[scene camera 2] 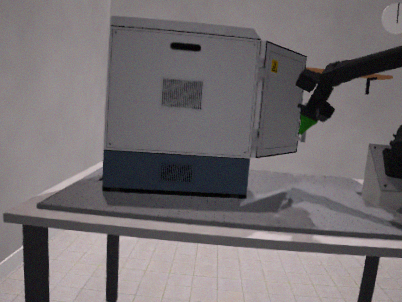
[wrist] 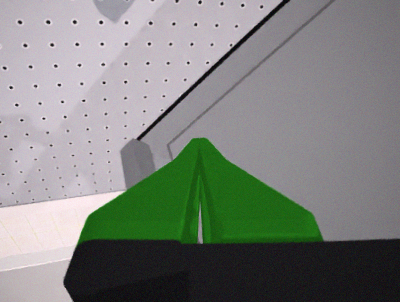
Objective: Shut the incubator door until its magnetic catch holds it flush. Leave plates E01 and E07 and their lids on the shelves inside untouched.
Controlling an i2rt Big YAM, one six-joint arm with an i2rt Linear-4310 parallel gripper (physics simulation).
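Where they show: gripper, between the fingertips: (scene camera 2: pixel 299 134) (wrist: pixel 199 150); arm's base, origin of its link: (scene camera 2: pixel 394 164).
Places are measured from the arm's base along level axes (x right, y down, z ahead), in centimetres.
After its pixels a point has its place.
Note:
The incubator (scene camera 2: pixel 225 125) {x -19.1, y -10.1, z 63.9 cm} stands on the table with its side facing scene camera 2. Its door (scene camera 2: pixel 282 105) {x -4.7, y -18.1, z 44.8 cm} (wrist: pixel 310 125) {x 0.0, y -8.3, z 41.8 cm} is open, standing out at an angle from the body's right edge. My gripper (scene camera 2: pixel 302 131) {x 1.5, y -8.1, z 36.6 cm} (wrist: pixel 199 150) {x 1.5, y -8.1, z 36.6 cm} is shut and empty, its green fingertips together. It is at the door's free edge, on the side away from scene camera 2, and the door seems to hide part of the tips. In the wrist view the fingers overlap the door's grey face; contact cannot be told. Plates E01 and E07, their lids and the shelves do not show.
The perforated board (scene camera 2: pixel 70 200) {x -40.3, y 13.6, z 105.5 cm} (wrist: pixel 65 100) {x 16.7, y 13.6, z 30.2 cm} lies under the incubator on the table (scene camera 2: pixel 70 220) {x -52.4, y 14.9, z 99.6 cm}. The pale robot base (scene camera 2: pixel 376 170) {x -3.0, y 2.3, z 7.8 cm} stands at the right. The dark arm (scene camera 2: pixel 365 65) {x -18.9, y -32.7, z 21.9 cm} reaches in from there. A short grey post-like part (wrist: pixel 137 162) {x 4.1, y -6.5, z 34.4 cm} shows beside the door's corner.

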